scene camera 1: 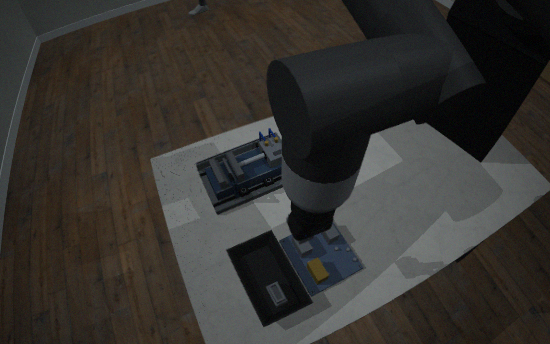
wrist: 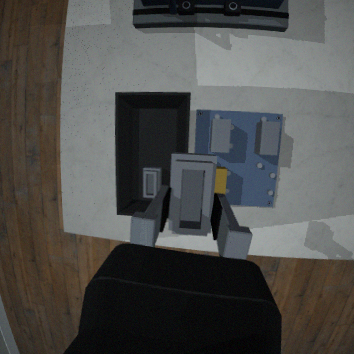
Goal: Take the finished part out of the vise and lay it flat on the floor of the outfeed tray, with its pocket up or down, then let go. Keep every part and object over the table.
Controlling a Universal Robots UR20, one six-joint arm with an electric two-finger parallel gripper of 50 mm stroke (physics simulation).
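Frame: origin at the arm's base, x back, y up, z left, level; centimetres.
Seen in the pictures: gripper, fingertip midpoint: point(scene camera 1: 301, 229) point(wrist: 190, 202).
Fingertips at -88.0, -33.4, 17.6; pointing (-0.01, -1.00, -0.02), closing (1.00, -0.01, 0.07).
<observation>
Offsets run from my fingertips to a thing's middle, as dx, dy, dz.
My gripper point(scene camera 1: 311, 229) point(wrist: 190, 202) is shut on the finished part @(+0.0, +0.1, -0.8) point(wrist: 191, 220), a grey block with a rectangular pocket facing the wrist camera. The part is hidden in the scene view. In the wrist view it overlaps the right wall of the black outfeed tray point(scene camera 1: 286, 270) point(wrist: 153, 100) and the left edge of the yellow block; its height is hard to tell. A smaller-looking grey pocketed part @(-8.1, -23.6, +4.0) point(scene camera 1: 276, 293) point(wrist: 151, 182) lies in the tray near one end. The vise @(+1.1, -21.6, -36.9) point(scene camera 1: 257, 167) point(wrist: 210, 21) stands at the back, partly hidden by the arm in the scene view.
A blue plate @(+8.4, -26.2, -1.6) point(scene camera 1: 347, 267) point(wrist: 202, 125) lies right beside the tray. It bears a yellow block @(+4.5, -24.0, +3.0) point(scene camera 1: 317, 270) point(wrist: 221, 180), two grey blocks @(+4.5, -24.0, -6.0) point(scene camera 1: 302, 247) point(wrist: 220, 135) and several small pegs. The table edge runs close to the tray's near end.
</observation>
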